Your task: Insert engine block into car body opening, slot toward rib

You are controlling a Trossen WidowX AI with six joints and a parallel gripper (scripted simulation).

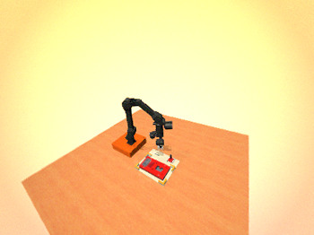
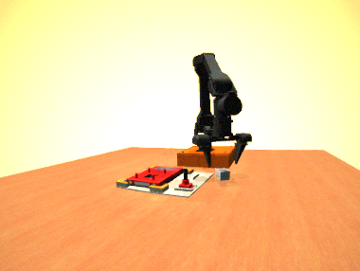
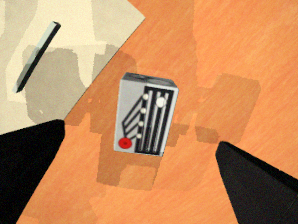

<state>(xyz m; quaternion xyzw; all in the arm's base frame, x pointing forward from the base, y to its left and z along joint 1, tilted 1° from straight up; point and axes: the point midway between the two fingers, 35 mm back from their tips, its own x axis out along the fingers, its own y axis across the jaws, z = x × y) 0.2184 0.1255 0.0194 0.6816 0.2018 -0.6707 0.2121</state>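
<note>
The engine block lies 3 cm below my gripper tip.
</note>
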